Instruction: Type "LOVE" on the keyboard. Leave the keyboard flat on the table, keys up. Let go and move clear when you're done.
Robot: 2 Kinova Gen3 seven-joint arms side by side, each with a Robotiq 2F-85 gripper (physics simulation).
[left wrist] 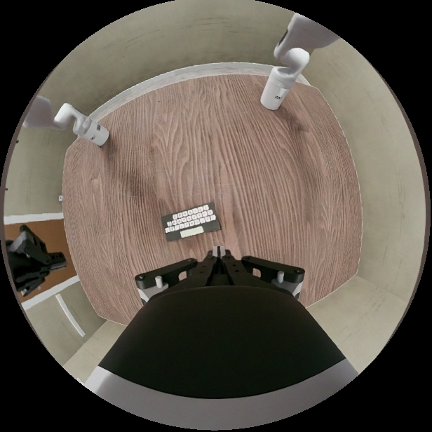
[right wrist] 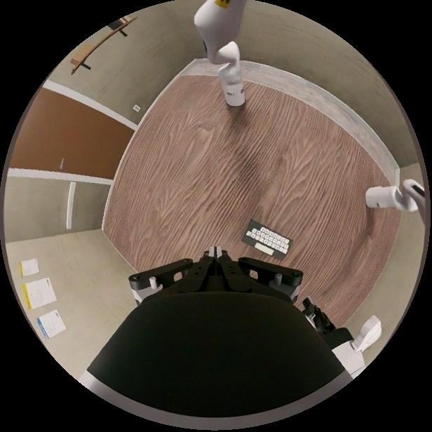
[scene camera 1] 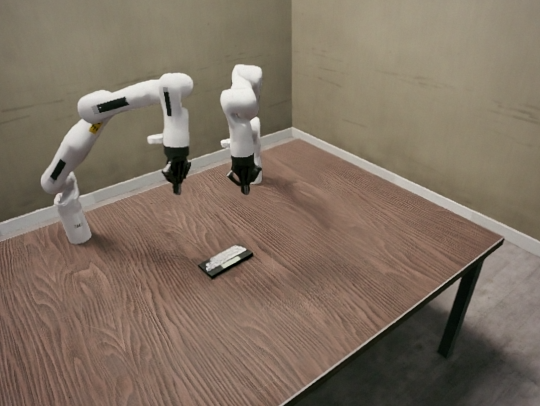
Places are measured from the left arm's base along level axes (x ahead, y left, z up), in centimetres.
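Pixels of known places: left gripper, fingertip midpoint: (scene camera 1: 245, 193); right gripper, fingertip midpoint: (scene camera 1: 177, 194); right arm's base, link origin: (scene camera 1: 80, 237).
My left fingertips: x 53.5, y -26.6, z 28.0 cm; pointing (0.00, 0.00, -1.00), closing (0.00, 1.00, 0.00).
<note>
Behind a point stands the place of what it marks.
A small black keyboard (scene camera 1: 226, 261) @(x 53.4, y -36.5, z 1.2 cm) (left wrist: 191, 221) (right wrist: 267, 240) with white keys and a pale space bar lies flat on the table, keys up. The letters on its keys are too small to read surely. My left gripper (scene camera 1: 245, 191) @(x 53.5, y -26.6, z 28.0 cm) (left wrist: 218, 253) is shut with its fingertips together and empty. It points down, high above the table, apart from the keyboard. My right gripper (scene camera 1: 177, 191) @(x 54.1, y -50.1, z 35.5 cm) (right wrist: 215, 253) is also shut and empty, pointing down high above the table, to the left of the left gripper in scene camera 1. Neither gripper touches the keyboard.
The wooden table (scene camera 1: 125, 350) @(x 74.7, y -78.3, z 0.0 cm) has its front edge at the lower right of scene camera 1. The right arm's base (scene camera 1: 76, 225) @(x 11.3, y -84.4, z 8.8 cm) stands at the table's left back. The left arm's base (left wrist: 276, 90) stands at the back, behind its own forearm in scene camera 1. Walls run behind the table.
</note>
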